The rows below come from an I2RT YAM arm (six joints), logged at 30 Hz.
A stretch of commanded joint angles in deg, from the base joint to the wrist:
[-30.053 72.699 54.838 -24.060 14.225 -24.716]
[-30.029 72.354 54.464 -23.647 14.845 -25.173]
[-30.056 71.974 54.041 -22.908 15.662 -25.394]
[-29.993 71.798 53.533 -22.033 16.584 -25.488]
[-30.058 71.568 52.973 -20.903 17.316 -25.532]
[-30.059 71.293 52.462 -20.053 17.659 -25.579]
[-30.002 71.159 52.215 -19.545 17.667 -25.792]
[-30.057 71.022 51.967 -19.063 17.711 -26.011]
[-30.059 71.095 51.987 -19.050 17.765 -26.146]
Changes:
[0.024 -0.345 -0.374 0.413 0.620 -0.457]
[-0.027 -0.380 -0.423 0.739 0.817 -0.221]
[0.063 -0.176 -0.508 0.875 0.922 -0.094]
[-0.065 -0.230 -0.560 1.130 0.732 -0.044]
[-0.001 -0.275 -0.511 0.850 0.343 -0.047]
[0.057 -0.134 -0.247 0.508 0.008 -0.213]
[-0.055 -0.137 -0.248 0.482 0.044 -0.219]
[-0.002 0.073 0.020 0.013 0.054 -0.135]

